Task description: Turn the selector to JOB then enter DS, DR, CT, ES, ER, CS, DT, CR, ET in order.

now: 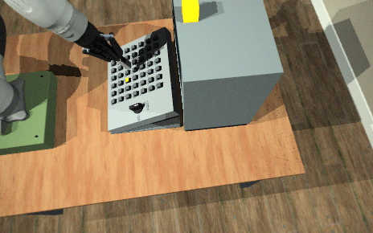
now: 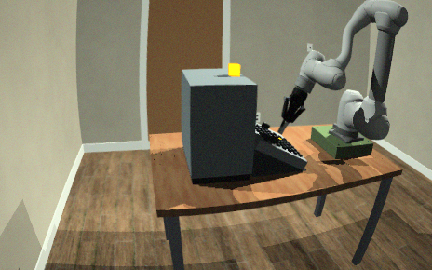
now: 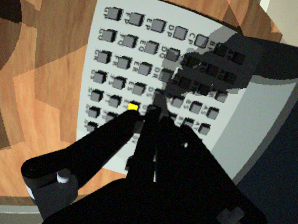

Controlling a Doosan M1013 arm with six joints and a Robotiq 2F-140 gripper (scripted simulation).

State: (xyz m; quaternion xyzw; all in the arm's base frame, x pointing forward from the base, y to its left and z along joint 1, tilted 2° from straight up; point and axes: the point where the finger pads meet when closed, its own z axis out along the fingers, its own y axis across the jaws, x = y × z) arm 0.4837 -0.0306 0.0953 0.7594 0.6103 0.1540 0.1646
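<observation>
Right now the black selector knob is 16 cm to the right of my hand and 5 cm below it. The rest, counted from my hand: grey sloped keypad 4 cm ahead, 6 cm to the right, 9 cm below.
</observation>
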